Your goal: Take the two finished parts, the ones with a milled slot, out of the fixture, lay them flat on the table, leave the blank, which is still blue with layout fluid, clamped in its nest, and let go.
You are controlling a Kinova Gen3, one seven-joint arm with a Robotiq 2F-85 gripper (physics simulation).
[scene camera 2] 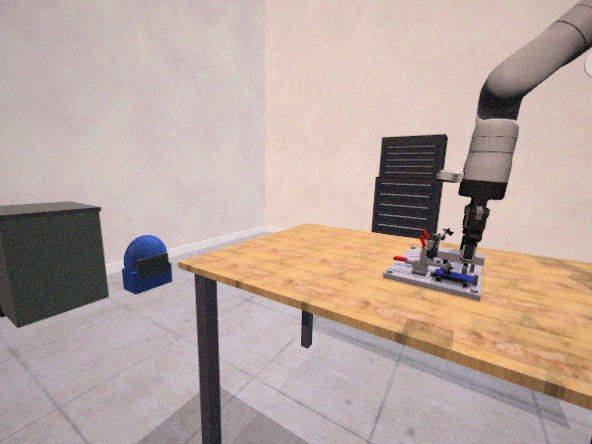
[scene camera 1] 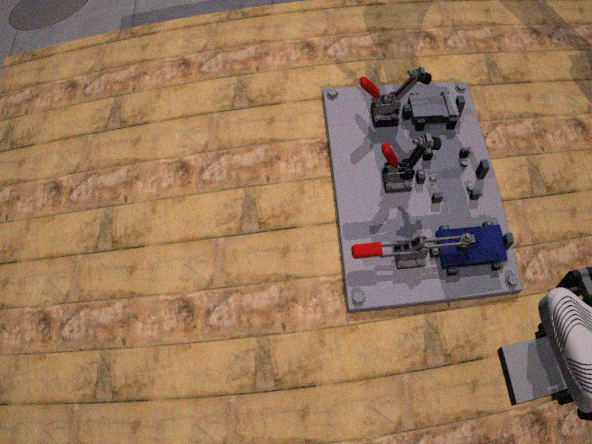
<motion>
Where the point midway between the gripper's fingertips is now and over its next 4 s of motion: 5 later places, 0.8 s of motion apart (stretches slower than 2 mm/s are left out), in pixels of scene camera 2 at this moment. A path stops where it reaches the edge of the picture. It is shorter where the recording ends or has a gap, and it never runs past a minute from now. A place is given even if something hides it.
The gripper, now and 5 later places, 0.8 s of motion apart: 465, 256; 449, 297; 454, 304; 463, 265; 462, 256; 460, 241
</motion>
